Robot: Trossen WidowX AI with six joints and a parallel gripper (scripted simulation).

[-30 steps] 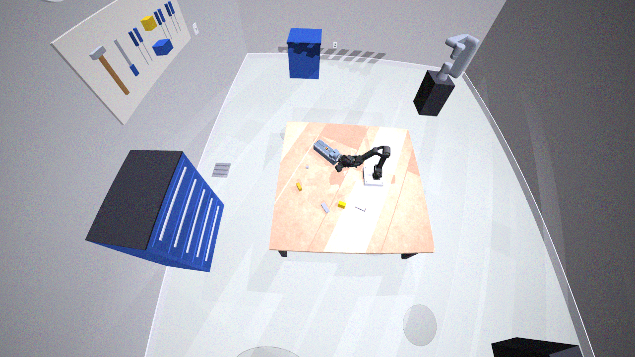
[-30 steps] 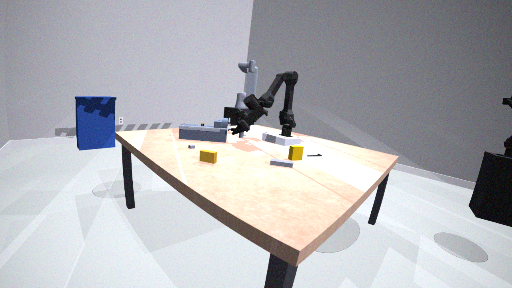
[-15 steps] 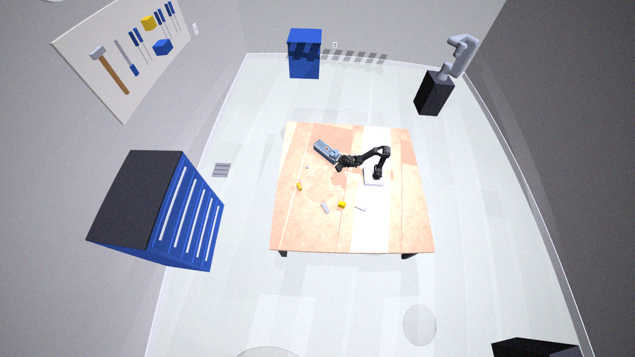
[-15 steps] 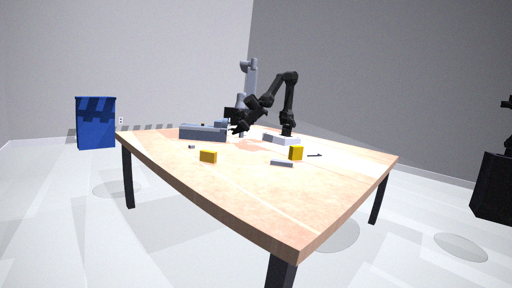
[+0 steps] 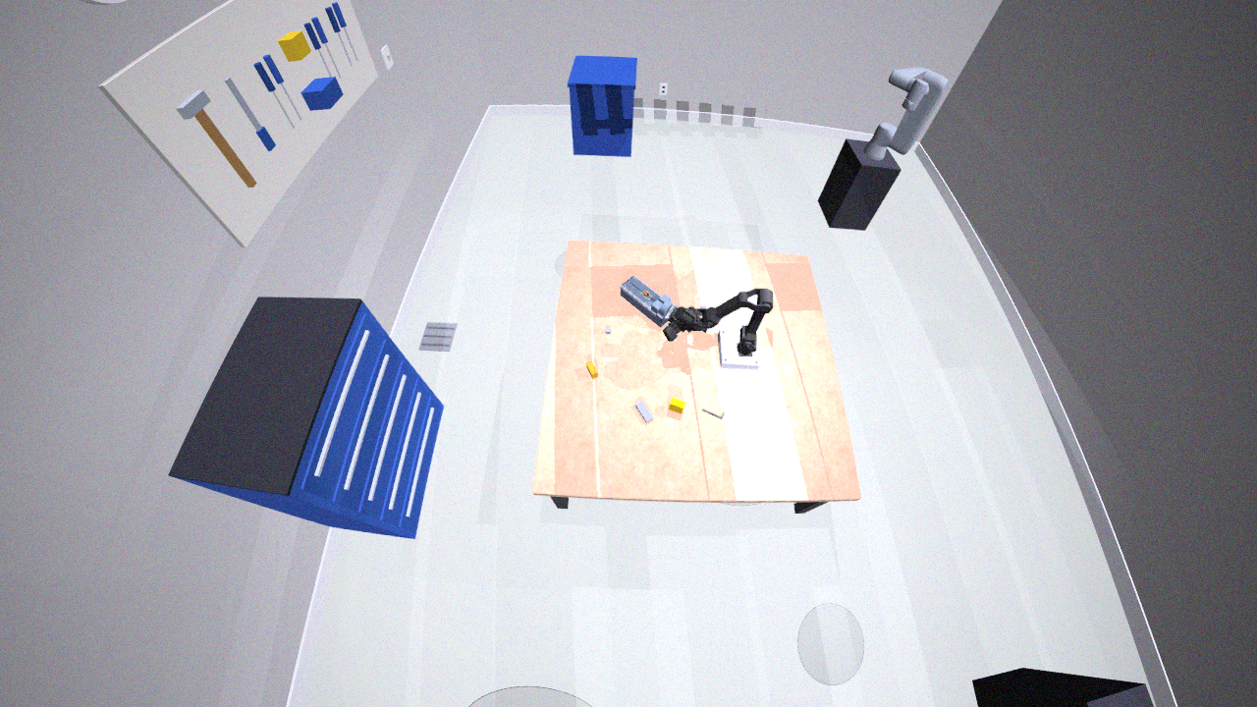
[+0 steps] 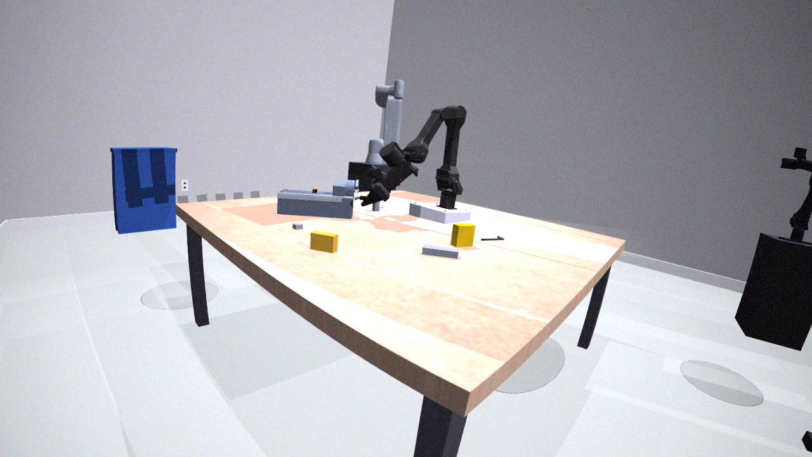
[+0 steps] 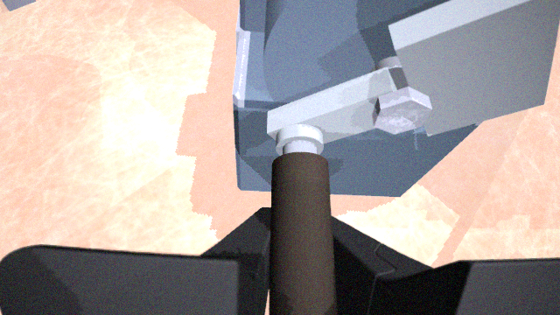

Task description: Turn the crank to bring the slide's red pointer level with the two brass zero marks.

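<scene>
Now: gripper tip 10 mm past the crank, 10 mm to the left of it and 30 mm below it. Round my gripper tip: red pointer (100 mm ahead, 140 mm to the right, 40 mm above); then grey cube (270 mm ahead, 10 mm to the left, 40 mm below); then dark brown handle (10 mm behind, 10 mm to the left, 30 mm above).
</scene>
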